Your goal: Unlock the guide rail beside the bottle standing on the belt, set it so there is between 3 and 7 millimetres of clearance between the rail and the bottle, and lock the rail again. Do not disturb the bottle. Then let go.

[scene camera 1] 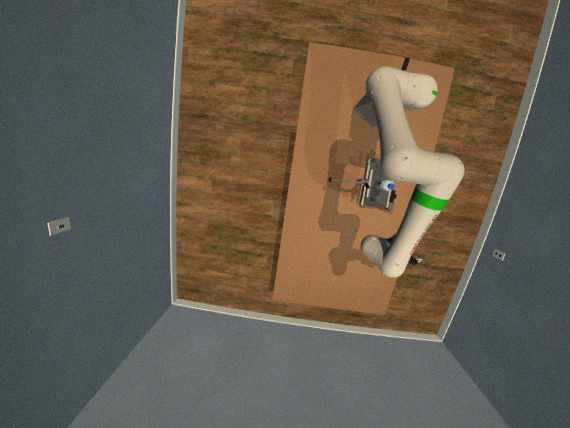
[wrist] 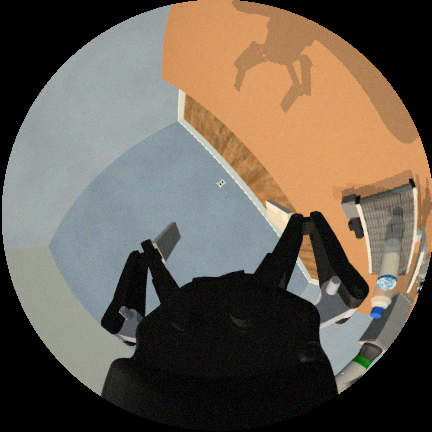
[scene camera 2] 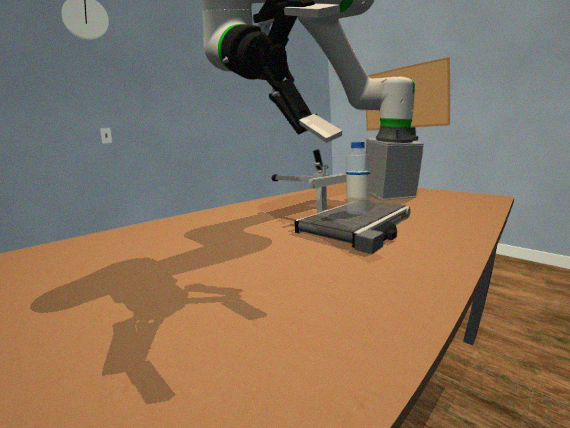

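Seen in the pictures: gripper, fingertip midpoint: (wrist: 220,219) (scene camera 2: 332,82); arm's base, origin of the base link: (scene camera 2: 394,140).
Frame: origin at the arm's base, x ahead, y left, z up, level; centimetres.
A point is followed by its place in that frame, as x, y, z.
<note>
The bottle (scene camera 1: 386,184) {41.6, 13.0, -4.0} (scene camera 2: 357,162) {44.4, 17.0, -6.7} (wrist: 386,282) {45.1, 15.4, -7.9}, white with a blue cap, stands upright on the dark belt (scene camera 1: 375,200) {53.2, 16.9, -20.1} (scene camera 2: 330,224) {55.7, 18.5, -20.1} (wrist: 385,212) {53.1, 18.3, -20.1}. The pale guide rail (scene camera 2: 327,180) {45.3, 6.9, -11.8} (wrist: 416,270) runs along one side of the belt, beside the bottle. Its bracket carries a black lever (scene camera 2: 318,159) {45.7, 3.8, -5.9}, tilted upward, and a rod (scene camera 2: 295,178) {46.4, -6.8, -11.9} (scene camera 1: 345,180) {45.7, -8.5, -11.3} with a black end. The width of the gap and whether the lock is engaged cannot be told. My gripper (scene camera 2: 317,68) {72.9, 37.3, 4.2} (wrist: 220,219) {72.9, 37.3, 4.2} is wide open and empty, high above the table and apart from the rail and bottle. The arm largely hides it in scene camera 1.
A dark motor block (scene camera 2: 368,240) {56.4, 29.9, -20.9} (wrist: 350,206) {55.2, 28.1, -20.4} sits at the belt's near corner, on the side away from the rail. The grey pedestal (scene camera 2: 395,170) {6.2, 4.6, -11.7} (scene camera 1: 365,109) {4.9, -9.8, -10.3} under the arm stands behind the bottle. The brown table (scene camera 2: 225,360) {89.4, 38.2, -23.6} (scene camera 1: 300,250) {101.7, -20.8, -23.7} carries the conveyor.
</note>
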